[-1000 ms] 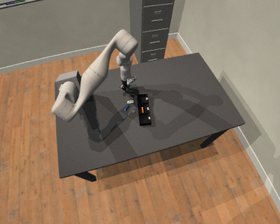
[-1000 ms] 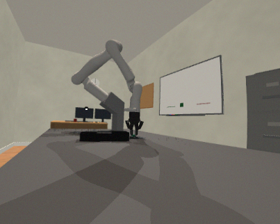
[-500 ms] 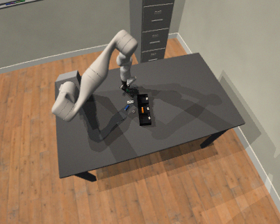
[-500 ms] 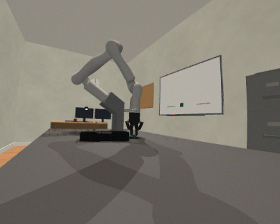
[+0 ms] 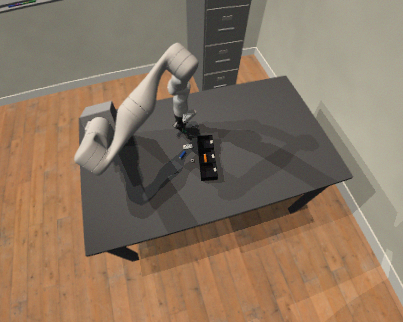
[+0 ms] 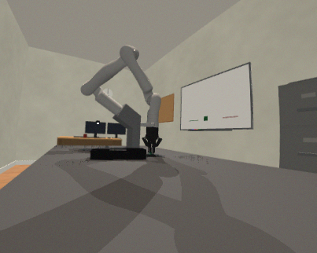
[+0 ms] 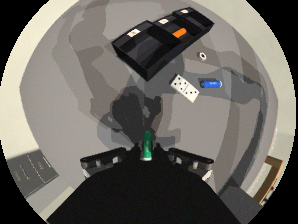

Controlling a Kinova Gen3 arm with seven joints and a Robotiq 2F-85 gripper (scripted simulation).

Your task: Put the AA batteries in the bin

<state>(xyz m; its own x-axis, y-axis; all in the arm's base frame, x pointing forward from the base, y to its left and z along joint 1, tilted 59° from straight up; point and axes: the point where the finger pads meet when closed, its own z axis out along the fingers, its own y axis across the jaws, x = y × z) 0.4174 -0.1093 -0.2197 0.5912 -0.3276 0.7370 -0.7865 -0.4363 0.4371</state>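
My gripper is now 90 mm short of the black bin and 220 mm to the left of it. Also, from my hand: white block: 10 mm ahead, 120 mm to the right, 20 mm below; then green AA battery: 20 mm below; then blue AA battery: 30 mm behind, 170 mm to the right, 20 mm below.
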